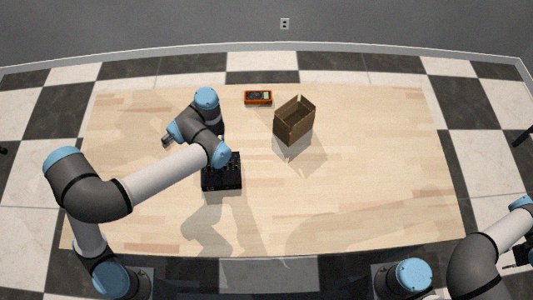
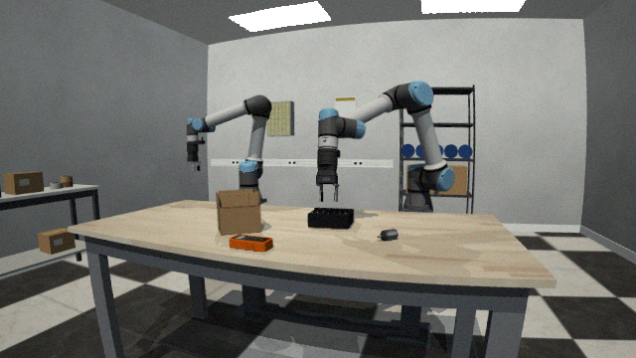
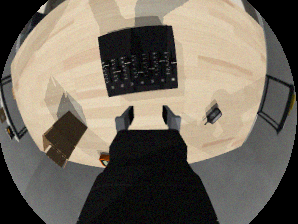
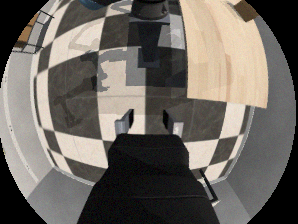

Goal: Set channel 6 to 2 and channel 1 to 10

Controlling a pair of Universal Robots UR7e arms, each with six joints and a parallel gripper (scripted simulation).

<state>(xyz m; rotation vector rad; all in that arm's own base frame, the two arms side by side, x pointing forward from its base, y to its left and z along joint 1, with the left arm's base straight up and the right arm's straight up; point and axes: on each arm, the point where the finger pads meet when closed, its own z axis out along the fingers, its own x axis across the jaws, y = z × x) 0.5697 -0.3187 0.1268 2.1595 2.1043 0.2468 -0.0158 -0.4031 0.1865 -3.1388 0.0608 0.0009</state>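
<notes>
The fader cap lies 80 mm behind my left hand, 60 mm to the left of it and 60 mm below it. From my left hand the other things lie so: orange multimeter: 300 mm ahead, 170 mm to the right, 110 mm below; then cardboard box: 120 mm ahead, 320 mm to the right, 60 mm below.
</notes>
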